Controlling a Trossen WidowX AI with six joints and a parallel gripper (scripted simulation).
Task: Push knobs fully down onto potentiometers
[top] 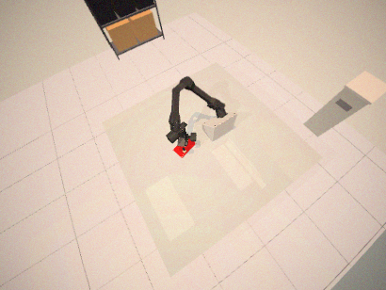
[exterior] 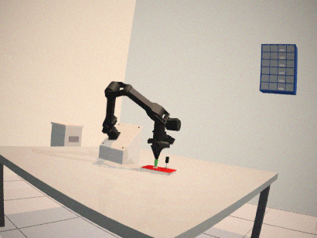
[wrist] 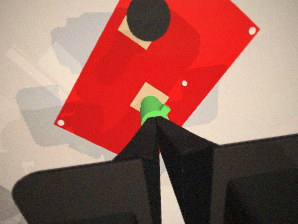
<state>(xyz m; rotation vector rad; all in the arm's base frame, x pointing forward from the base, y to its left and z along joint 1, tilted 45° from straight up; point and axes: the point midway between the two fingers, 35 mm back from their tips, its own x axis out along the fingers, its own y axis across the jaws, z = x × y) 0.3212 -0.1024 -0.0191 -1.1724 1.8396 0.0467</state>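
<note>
My gripper tip is now 2 cm above the green knob. From my gripper tip the other things lie so: black knob (4 cm to the left, 4 cm ahead).
</note>
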